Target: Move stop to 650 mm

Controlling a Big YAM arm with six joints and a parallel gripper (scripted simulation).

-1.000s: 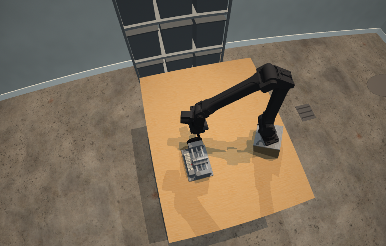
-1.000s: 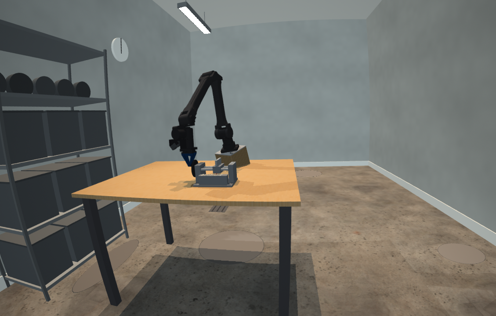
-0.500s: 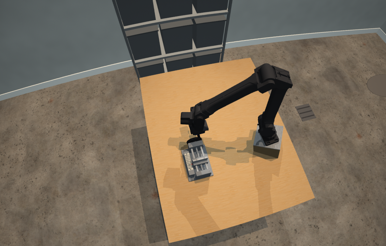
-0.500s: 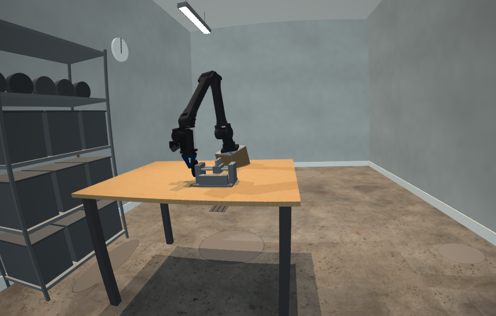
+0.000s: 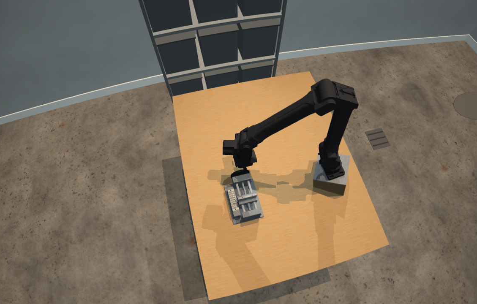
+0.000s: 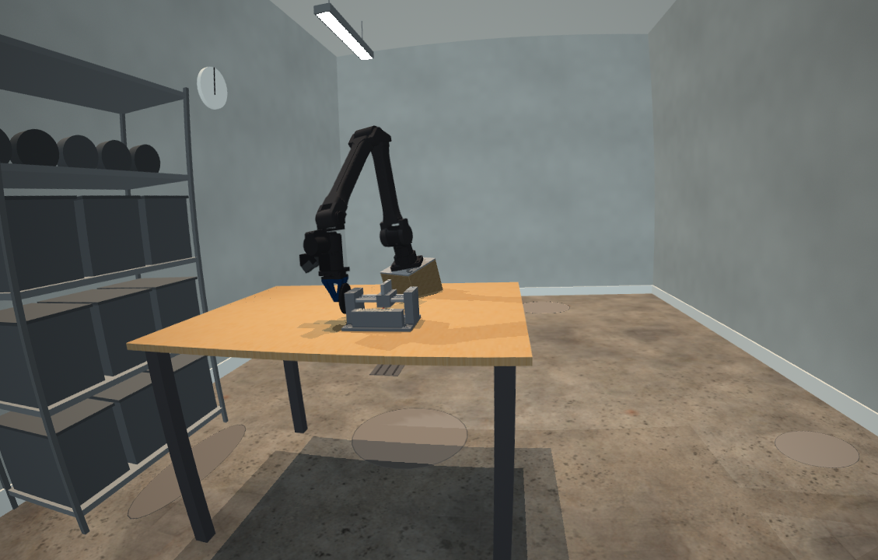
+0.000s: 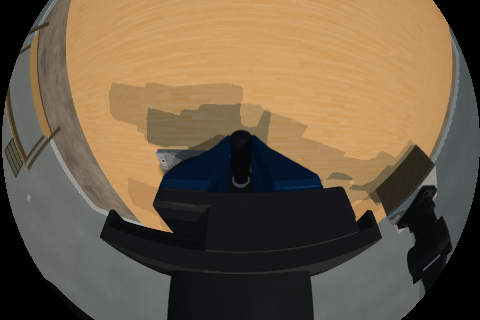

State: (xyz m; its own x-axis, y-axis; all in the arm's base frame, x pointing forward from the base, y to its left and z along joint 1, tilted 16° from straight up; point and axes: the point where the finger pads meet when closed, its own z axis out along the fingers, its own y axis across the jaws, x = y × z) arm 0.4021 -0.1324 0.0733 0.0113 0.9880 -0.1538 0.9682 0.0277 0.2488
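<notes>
Now: the black handwheel 1 cm ahead of my hand and 3 cm to the left of it. The rest, counted from my hand: grey stop fixture 5 cm ahead, 17 cm to the left, 2 cm above; then handwheel handle 1 cm to the left.
</notes>
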